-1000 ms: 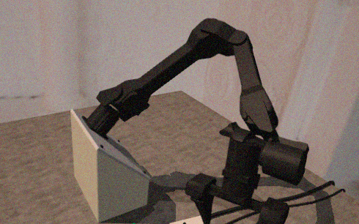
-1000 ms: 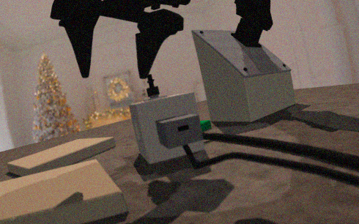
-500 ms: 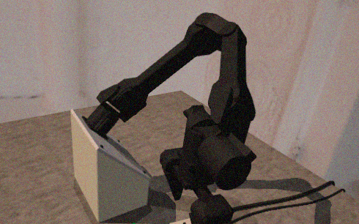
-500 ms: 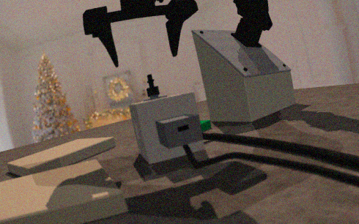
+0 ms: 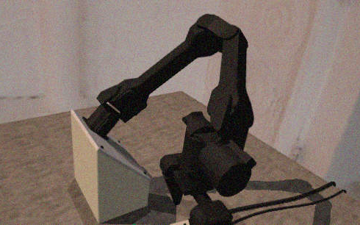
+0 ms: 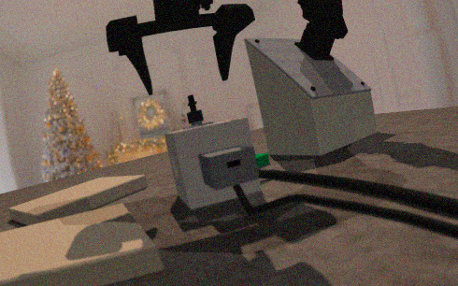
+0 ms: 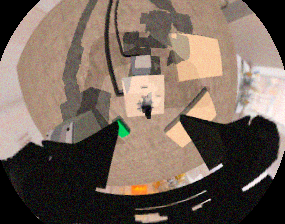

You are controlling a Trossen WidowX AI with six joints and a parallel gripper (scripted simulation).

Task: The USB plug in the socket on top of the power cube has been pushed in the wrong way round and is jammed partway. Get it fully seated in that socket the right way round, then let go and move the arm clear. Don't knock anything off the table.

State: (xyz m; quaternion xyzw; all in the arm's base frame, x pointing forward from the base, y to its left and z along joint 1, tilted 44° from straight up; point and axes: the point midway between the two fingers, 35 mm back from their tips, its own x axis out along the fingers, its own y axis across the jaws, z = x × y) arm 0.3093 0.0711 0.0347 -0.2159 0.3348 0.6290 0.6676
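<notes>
Now: gripper tip 30 mm above the black USB plug. From my gripper tip the other things lie so: green block (120 mm below, 100 mm behind, 70 mm to the right).
</notes>
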